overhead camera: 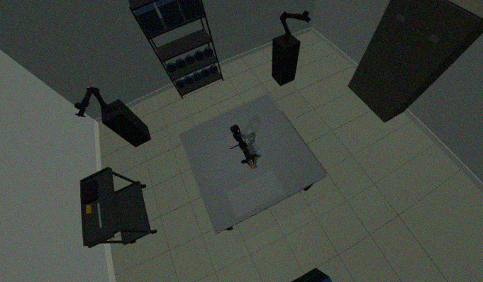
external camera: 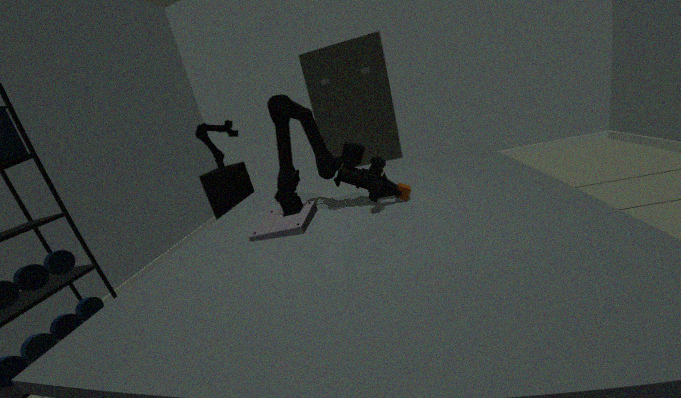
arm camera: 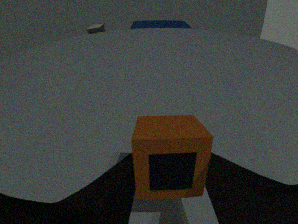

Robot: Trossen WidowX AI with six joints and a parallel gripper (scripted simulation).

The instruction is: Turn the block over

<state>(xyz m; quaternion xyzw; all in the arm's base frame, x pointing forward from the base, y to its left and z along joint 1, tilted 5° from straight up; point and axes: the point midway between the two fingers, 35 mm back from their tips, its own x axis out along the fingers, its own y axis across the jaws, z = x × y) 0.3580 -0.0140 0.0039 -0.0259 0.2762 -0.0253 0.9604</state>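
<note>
The orange block is right at my gripper tip.
</note>
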